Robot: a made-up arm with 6 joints. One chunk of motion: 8 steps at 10 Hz.
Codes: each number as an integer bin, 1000 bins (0 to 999) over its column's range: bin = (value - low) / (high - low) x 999, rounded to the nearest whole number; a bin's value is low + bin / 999 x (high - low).
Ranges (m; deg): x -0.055..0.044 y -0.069..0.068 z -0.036..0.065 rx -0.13..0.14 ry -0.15..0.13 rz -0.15..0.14
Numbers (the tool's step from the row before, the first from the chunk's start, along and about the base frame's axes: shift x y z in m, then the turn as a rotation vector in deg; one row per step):
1: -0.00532 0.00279 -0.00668 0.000 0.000 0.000
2: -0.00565 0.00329 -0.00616 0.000 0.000 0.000
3: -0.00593 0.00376 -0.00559 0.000 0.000 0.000
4: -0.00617 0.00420 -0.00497 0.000 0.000 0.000
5: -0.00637 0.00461 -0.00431 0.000 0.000 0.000
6: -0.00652 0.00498 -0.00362 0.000 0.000 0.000
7: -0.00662 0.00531 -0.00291 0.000 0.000 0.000
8: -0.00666 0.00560 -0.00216 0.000 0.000 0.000
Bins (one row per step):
1: 501 523 290 481 535 517
2: 498 527 295 481 535 517
3: 495 531 301 481 535 517
4: 493 534 307 481 535 517
5: 491 537 313 481 535 517
6: 489 539 320 481 535 517
7: 488 542 327 481 535 517
8: 488 544 335 481 535 517

